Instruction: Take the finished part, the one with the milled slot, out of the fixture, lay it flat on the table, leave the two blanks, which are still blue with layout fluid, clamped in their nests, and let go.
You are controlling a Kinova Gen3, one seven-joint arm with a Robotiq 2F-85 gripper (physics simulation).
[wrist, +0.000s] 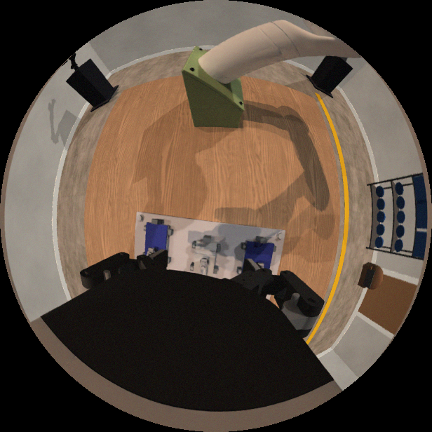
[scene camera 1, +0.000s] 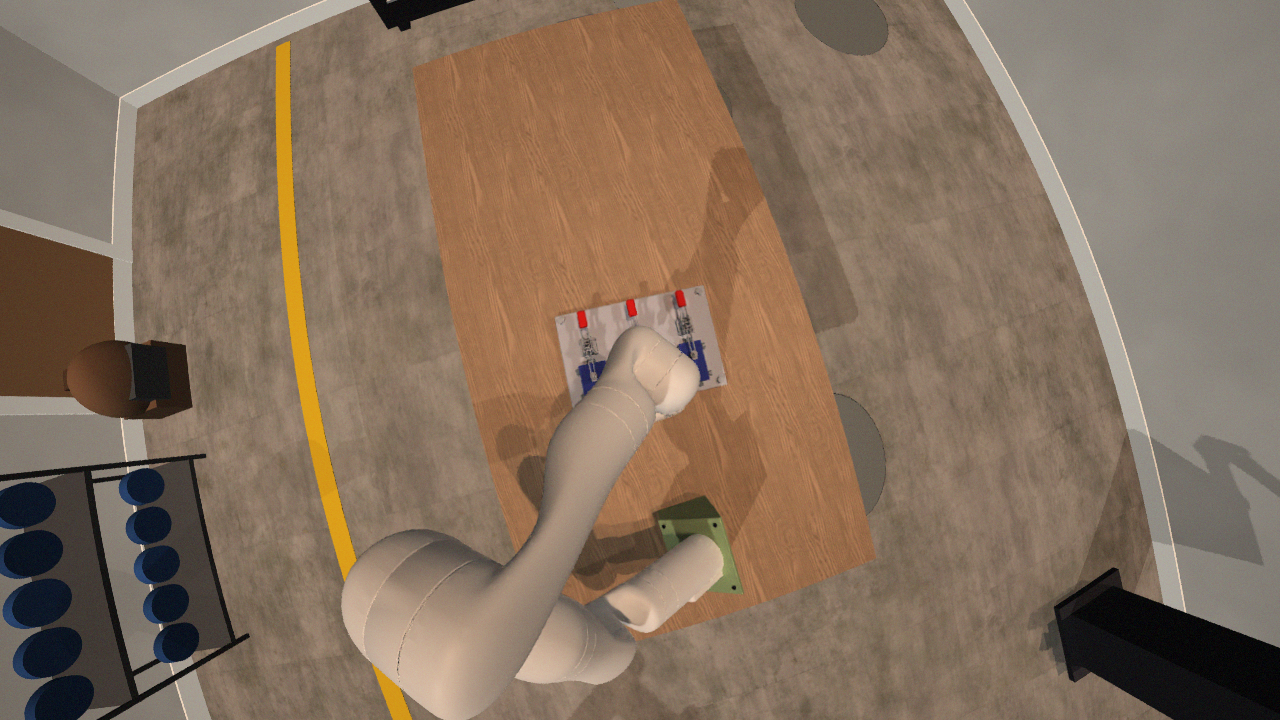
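Pixels of known places: arm's base, origin of its link: (scene camera 1: 703,555).
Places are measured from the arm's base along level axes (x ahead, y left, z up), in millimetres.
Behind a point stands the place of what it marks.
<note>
The fixture plate (scene camera 1: 565,344) @(x 502, y 130, z -126 mm) (wrist: 178,250) lies on the table, with three red clamp handles along its far edge in the scene view. A blue blank (scene camera 1: 586,383) @(x 402, y 111, z -105 mm) (wrist: 157,235) and another blue blank (scene camera 1: 699,367) @(x 352, y -133, z -110 mm) (wrist: 259,251) sit in the outer nests, under their clamps. The grey finished part (wrist: 209,246) is in the middle nest, shaded, and its slot cannot be made out; the arm hides it in the scene view. My gripper (wrist: 204,263) is open and empty above the plate, its fingers spread on either side of the middle nest. The arm hides the gripper in the scene view.
The wooden table (scene camera 1: 572,179) @(x 900, y -9, z -141 mm) (wrist: 250,170) extends well beyond the plate. The green arm base (scene camera 1: 726,559) @(x -10, y -37, z 37 mm) (wrist: 215,107) stands near one table end. The arm (scene camera 1: 581,483) @(x 282, y 79, z 500 mm) reaches over the plate from that end. A black pedestal (scene camera 1: 1163,635) stands off the table.
</note>
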